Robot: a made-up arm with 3 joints.
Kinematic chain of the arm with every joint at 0, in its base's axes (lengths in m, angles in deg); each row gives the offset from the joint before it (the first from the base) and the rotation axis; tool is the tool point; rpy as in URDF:
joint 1: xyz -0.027 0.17 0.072 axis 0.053 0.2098 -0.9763
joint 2: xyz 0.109 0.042 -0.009 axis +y
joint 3: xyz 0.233 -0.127 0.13 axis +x
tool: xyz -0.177 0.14 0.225 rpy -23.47 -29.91 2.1
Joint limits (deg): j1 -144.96..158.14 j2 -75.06..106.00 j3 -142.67..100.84
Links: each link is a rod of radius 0.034 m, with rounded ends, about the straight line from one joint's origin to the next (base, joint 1, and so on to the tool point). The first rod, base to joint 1, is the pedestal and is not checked.
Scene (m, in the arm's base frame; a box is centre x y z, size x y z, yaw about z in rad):
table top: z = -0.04
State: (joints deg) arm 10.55 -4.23 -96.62
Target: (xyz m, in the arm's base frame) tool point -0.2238 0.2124 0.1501
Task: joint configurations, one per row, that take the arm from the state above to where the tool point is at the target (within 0.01 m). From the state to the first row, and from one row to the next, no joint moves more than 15 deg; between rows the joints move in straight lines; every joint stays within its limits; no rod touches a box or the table.
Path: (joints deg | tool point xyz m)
1: -1.04 -18.06 -84.65 | 0.1289 0.3249 0.0918
2: -12.63 -31.89 -72.67 | 0.0530 0.3643 0.1490
3: -24.22 -45.72 -60.70 | -0.0511 0.3606 0.1831
4: -35.80 -59.55 -48.73 | -0.1539 0.3068 0.1843
5: -47.39 -73.38 -36.75 | -0.2238 0.2124 0.1501

